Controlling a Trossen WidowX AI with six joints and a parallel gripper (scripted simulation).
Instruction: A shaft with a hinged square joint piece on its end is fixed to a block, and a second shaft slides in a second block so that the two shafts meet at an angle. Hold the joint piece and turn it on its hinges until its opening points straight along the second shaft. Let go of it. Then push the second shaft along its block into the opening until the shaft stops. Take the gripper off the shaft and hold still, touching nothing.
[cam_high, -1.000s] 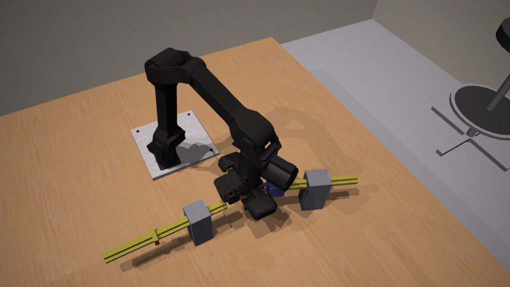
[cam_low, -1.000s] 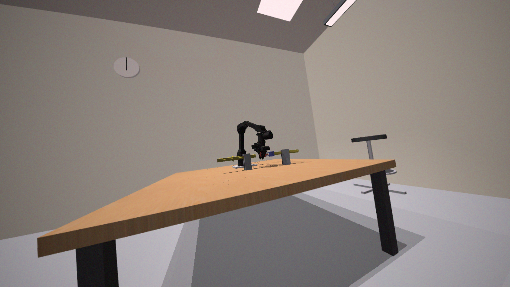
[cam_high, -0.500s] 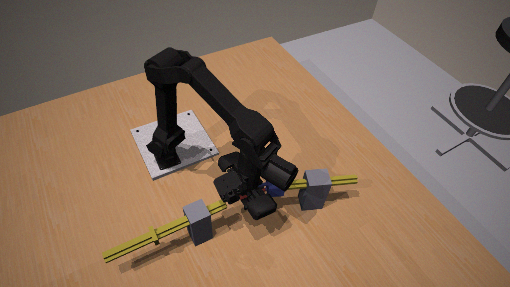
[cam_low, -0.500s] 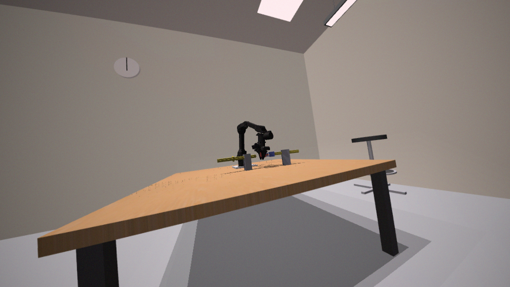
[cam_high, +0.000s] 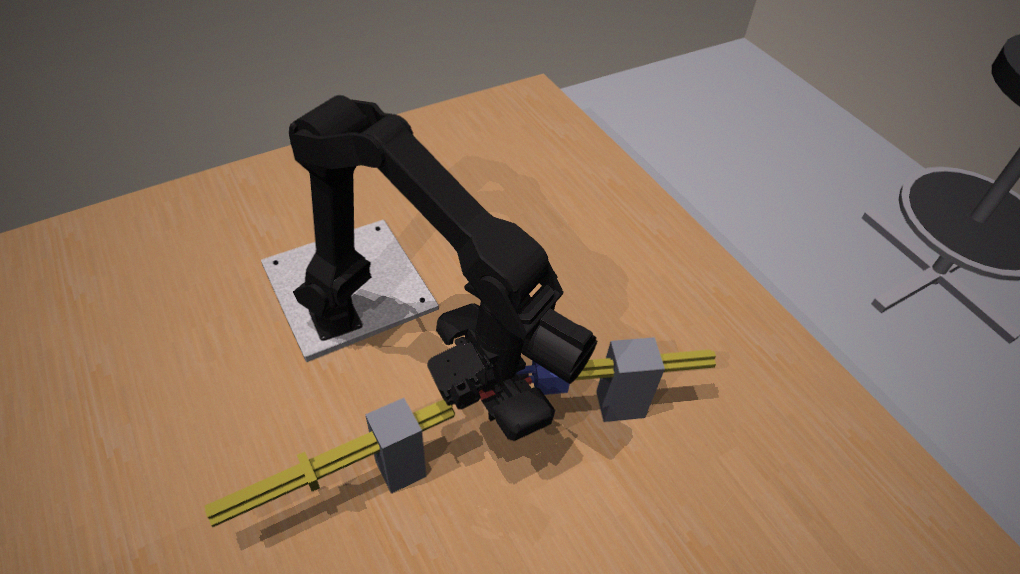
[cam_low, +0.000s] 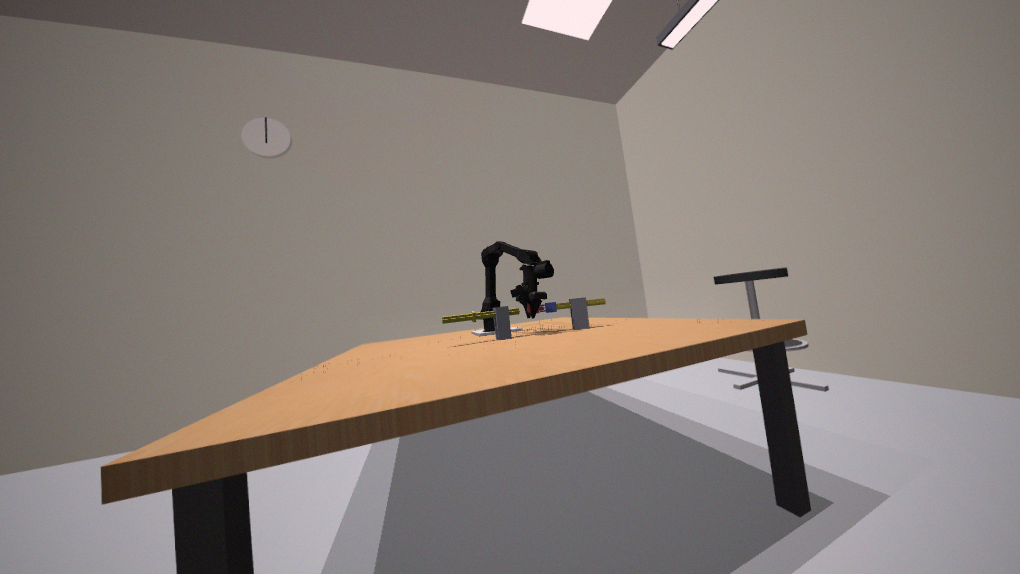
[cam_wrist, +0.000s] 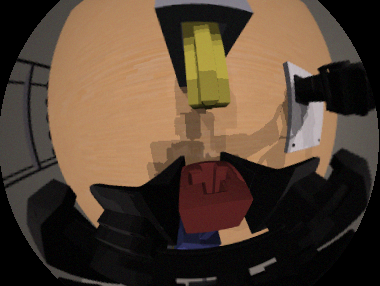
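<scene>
Now: gripper tip 20 mm to the right of the red joint piece and 40 mm below it.
</scene>
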